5 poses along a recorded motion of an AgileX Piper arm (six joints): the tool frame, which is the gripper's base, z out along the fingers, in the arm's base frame.
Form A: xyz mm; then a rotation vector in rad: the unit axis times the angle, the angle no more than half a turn.
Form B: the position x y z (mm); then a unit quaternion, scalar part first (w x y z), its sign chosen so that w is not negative. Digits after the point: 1 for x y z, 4 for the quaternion.
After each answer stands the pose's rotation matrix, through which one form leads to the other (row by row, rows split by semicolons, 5 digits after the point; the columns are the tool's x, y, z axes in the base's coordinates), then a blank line. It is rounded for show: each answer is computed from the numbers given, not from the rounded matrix.
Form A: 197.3 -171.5 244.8 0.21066 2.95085 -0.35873
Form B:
197.3 -171.5 244.8 0.0807 0.0705 0.9870 -0.1200
-0.97705 0.15845 0.14238; 0.11972 0.96128 -0.24822; -0.17619 -0.22547 -0.95818

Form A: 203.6 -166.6 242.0 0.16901 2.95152 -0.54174
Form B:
203.6 -166.6 242.0 0.0680 0.0561 0.9797 -0.1798
-0.98447 0.13437 0.11298; 0.08549 0.92903 -0.36000; -0.15333 -0.34475 -0.92609

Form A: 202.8 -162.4 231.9 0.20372 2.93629 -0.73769
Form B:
202.8 -162.4 231.9 0.0536 0.0670 0.9663 -0.2428
-0.98527 0.15557 0.07099; 0.10355 0.87315 -0.47634; -0.13609 -0.46197 -0.87639

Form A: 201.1 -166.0 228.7 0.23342 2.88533 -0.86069
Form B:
201.1 -166.0 228.7 0.0608 0.0771 0.9536 -0.2845
-0.98071 0.18171 0.07199; 0.11258 0.82625 -0.55194; -0.15978 -0.53319 -0.83077

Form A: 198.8 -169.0 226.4 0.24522 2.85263 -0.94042
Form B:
198.8 -169.0 226.4 0.0639 0.0812 0.9446 -0.3114
-0.97864 0.19324 0.07021; 0.11360 0.79285 -0.59873; -0.17136 -0.57797 -0.79786

